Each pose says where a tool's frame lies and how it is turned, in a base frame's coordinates. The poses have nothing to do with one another.
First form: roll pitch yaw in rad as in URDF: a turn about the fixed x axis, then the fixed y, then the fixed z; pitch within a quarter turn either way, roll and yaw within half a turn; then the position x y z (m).
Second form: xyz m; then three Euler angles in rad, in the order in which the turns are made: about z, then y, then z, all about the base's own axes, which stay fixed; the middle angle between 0 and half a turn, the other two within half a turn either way. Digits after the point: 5 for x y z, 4 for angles.
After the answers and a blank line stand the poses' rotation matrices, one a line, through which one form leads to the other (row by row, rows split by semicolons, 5 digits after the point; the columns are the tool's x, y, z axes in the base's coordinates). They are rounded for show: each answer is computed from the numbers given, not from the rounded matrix.
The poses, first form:
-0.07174 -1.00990 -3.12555 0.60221 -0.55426 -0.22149
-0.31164 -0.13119 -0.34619 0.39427 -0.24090 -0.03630
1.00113 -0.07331 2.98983 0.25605 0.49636 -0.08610
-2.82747 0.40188 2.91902 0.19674 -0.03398 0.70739
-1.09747 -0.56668 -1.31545 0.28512 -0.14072 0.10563
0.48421 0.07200 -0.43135 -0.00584 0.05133 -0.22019
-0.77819 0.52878 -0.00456 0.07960 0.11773 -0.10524
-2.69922 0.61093 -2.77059 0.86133 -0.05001 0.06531
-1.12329 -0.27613 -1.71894 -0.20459 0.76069 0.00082
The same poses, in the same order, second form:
0.60221 -0.55426 -0.22149 -3.0966 1.0115 -0.0686
0.39427 -0.24090 -0.03630 -1.9772 0.3373 1.6103
0.25605 0.49636 -0.08610 1.6578 1.0028 1.3722
0.19674 -0.03398 0.70739 -0.6286 2.6368 -0.9157
0.28512 -0.14072 0.10563 -2.1914 1.1760 0.5237
-0.00584 0.05133 -0.22019 1.4171 0.4891 -1.8662
0.07960 0.11773 -0.10524 -0.8767 0.9085 1.0932
0.86133 -0.05001 0.06531 -0.5487 2.4043 -0.3193
-0.20459 0.76069 0.00082 -1.8753 1.1414 -0.0180

-0.53188 -0.04469 0.84564; -0.00853 -0.99827 -0.05812; 0.84678 -0.03813 0.53058
0.93259 0.36070 -0.01308; -0.33640 0.88175 0.33068; 0.13081 -0.30399 0.94365
-0.98585 -0.02057 0.16636; 0.15077 -0.54248 0.82643; 0.07324 0.83982 0.53790
-0.89763 0.32782 0.29463; 0.20315 0.90093 -0.38348; -0.39115 -0.28436 -0.87529
0.21310 0.56176 0.79939; -0.81633 -0.34718 0.46159; 0.53683 -0.75093 0.38459
0.90605 0.40045 -0.13679; -0.41701 0.78997 -0.44949; -0.07194 0.46430 0.88275
0.86341 -0.35089 0.36248; -0.00394 0.71379 0.70035; -0.50448 -0.60612 0.61492
-0.76339 -0.09880 0.63834; -0.29697 0.93128 -0.21101; -0.57363 -0.35065 -0.74027
-0.14201 0.39170 0.90907; -0.95158 -0.30697 -0.01639; 0.27263 -0.86738 0.41633

